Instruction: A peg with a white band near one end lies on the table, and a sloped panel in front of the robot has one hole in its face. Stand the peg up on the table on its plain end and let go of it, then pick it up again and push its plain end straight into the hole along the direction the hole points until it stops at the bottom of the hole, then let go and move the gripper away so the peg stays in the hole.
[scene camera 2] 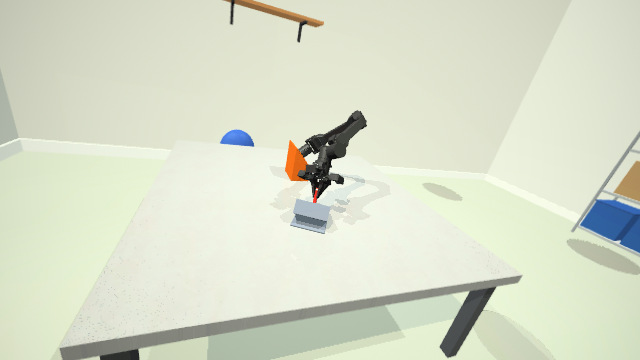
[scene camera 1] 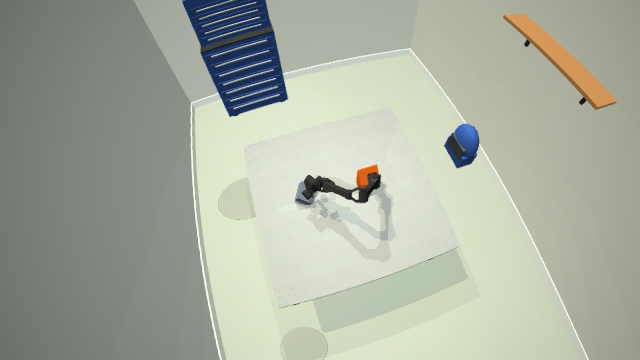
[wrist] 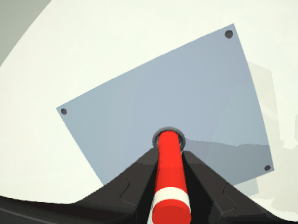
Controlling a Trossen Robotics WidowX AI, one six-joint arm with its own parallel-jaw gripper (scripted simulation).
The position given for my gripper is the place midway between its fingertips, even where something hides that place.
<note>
My gripper (scene camera 2: 315, 198) carries a red peg.
My gripper is seen too in the wrist view (wrist: 169, 156).
</note>
